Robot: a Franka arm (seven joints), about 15 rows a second.
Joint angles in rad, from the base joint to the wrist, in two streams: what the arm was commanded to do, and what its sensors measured. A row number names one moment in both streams.
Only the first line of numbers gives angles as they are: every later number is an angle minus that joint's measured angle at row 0.
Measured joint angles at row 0: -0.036, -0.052, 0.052, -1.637, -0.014, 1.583, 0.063
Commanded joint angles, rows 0 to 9: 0.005, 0.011, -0.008, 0.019, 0.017, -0.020, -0.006; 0.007, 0.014, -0.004, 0.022, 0.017, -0.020, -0.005; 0.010, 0.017, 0.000, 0.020, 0.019, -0.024, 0.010; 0.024, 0.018, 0.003, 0.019, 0.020, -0.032, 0.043; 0.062, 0.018, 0.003, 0.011, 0.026, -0.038, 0.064; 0.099, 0.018, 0.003, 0.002, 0.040, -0.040, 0.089; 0.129, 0.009, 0.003, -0.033, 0.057, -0.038, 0.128; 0.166, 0.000, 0.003, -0.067, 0.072, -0.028, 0.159; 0.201, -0.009, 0.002, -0.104, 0.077, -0.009, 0.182; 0.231, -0.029, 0.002, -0.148, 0.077, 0.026, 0.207
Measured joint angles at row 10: 0.175, 0.015, 0.011, -0.056, 0.055, -0.025, 0.148
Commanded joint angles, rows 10 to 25: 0.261, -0.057, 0.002, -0.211, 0.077, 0.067, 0.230; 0.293, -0.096, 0.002, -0.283, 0.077, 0.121, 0.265; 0.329, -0.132, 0.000, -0.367, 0.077, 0.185, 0.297; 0.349, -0.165, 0.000, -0.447, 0.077, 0.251, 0.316; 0.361, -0.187, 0.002, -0.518, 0.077, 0.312, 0.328; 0.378, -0.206, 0.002, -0.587, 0.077, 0.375, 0.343; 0.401, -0.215, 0.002, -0.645, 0.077, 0.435, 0.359; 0.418, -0.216, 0.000, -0.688, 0.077, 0.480, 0.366; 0.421, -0.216, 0.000, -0.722, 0.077, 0.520, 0.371; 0.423, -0.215, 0.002, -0.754, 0.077, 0.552, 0.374; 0.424, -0.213, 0.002, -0.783, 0.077, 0.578, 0.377; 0.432, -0.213, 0.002, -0.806, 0.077, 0.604, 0.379; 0.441, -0.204, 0.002, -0.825, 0.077, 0.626, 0.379; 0.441, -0.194, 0.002, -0.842, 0.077, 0.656, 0.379; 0.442, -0.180, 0.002, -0.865, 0.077, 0.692, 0.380; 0.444, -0.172, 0.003, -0.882, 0.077, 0.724, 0.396
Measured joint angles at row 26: 0.423, -0.174, 0.013, -0.835, 0.059, 0.656, 0.362
